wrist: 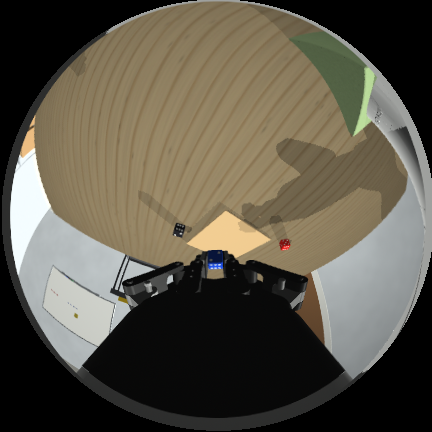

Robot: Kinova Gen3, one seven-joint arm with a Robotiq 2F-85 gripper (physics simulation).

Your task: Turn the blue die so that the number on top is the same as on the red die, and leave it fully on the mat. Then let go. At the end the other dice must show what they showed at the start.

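Frame: origin at the arm's base, x up, y left, z back, level; millimetres.
Seen in the pictures: gripper, between the fingertips: (214,257).
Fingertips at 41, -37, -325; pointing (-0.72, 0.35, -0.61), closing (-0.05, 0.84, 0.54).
Offsets run from my fingertips to a thing's top centre, as dx, dy, dz. Level surfaces: height alone.
The blue die @[+12, +2, -3] (215,259) is between the fingertips of my gripper (214,257), which is shut on it. One face of the die is dark blue with few dots, and a brighter face below it shows several white dots. The orange mat @[-82, +69, -62] (226,229) lies on the table beyond the fingers, and its near part is hidden by the gripper and die. The red die @[-66, +190, +9] (285,244) stands on the wood to the right of the mat, with white dots too small to read surely. The black die @[-66, -43, -74] (179,230) stands to the left of the mat and shows several white dots.
The wooden table top @[dx -86] (165,120) fills the upper part of the view. A green block-like base (340,70) stands at the upper right beside the grey arm. Shadows fall across the wood at the right. A white board (77,305) shows at the lower left.
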